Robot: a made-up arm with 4 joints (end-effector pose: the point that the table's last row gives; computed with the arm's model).
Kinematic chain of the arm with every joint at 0, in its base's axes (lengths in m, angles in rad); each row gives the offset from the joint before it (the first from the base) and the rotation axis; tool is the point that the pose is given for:
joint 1: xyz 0 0 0.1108 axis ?
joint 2: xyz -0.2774 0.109 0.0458 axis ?
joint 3: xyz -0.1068 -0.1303 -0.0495 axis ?
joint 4: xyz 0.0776 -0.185 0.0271 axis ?
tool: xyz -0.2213 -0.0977 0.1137
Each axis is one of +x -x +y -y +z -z.
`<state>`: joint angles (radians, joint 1 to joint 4).
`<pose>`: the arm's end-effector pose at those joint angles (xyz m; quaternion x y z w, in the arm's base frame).
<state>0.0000 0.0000 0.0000 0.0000</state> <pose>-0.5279 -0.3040 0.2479 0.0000 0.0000 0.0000 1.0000</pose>
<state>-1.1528 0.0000 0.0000 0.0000</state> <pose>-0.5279 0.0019 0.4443 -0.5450 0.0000 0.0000 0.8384</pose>
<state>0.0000 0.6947 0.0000 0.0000</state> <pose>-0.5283 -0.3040 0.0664 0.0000 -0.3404 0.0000 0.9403</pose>
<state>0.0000 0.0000 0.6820 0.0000</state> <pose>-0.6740 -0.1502 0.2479 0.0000 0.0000 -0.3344 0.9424</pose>
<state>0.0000 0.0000 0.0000 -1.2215</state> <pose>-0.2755 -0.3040 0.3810 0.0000 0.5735 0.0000 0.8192</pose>
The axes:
joint 1: +x
joint 2: -y
joint 3: -z
joint 4: -y

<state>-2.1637 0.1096 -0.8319 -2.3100</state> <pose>0.0251 0.1094 0.0154 0.5437 -0.5089 0.6527 0.1389</pose>
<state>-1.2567 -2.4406 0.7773 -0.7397</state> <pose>0.0967 0.0147 0.3430 0.2199 -0.6016 0.7461 0.1819</pose>
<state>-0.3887 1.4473 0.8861 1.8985</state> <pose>-0.0478 -0.3226 -0.0648 0.0763 0.9625 0.2364 0.1089</pose>
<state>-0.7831 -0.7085 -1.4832 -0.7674</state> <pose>-0.0062 0.0318 0.2118 -0.2266 0.7162 0.4348 0.4967</pose>
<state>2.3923 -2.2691 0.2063 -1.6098</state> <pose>-0.1484 0.3182 -0.0448 0.3458 -0.4302 -0.8278 0.1002</pose>
